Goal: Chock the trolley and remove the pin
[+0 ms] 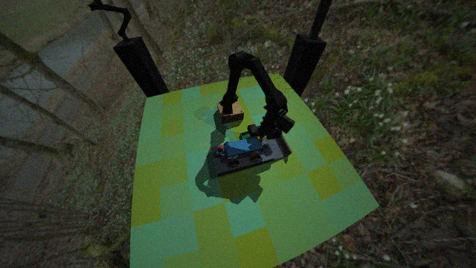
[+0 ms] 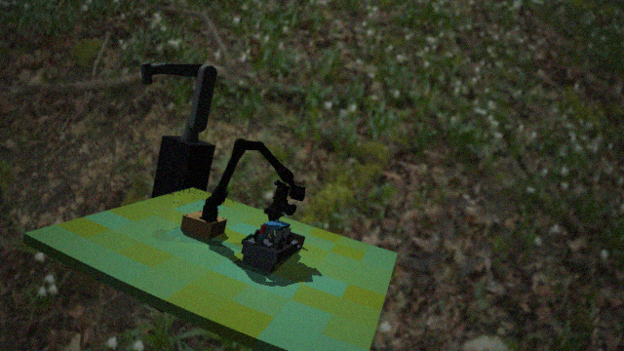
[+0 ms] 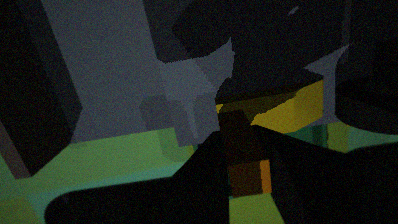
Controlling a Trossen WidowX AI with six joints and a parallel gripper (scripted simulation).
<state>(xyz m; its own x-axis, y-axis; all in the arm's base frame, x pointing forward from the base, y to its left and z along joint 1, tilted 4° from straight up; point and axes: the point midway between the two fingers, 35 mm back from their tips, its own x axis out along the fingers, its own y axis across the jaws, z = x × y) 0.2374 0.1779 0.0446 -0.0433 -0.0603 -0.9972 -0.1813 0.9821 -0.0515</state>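
My gripper tip is now 8 cm short of the red-headed stop pin, 24 cm to the left of it and 4 cm below it. The rest, counted from my gripper tip: yellow chock: 1 cm ahead, 2 cm to the right, 1 cm below; green tray: 6 cm behind, 5 cm to the right, 9 cm below; grey ramp: 8 cm ahead, 12 cm to the right, 4 cm below.
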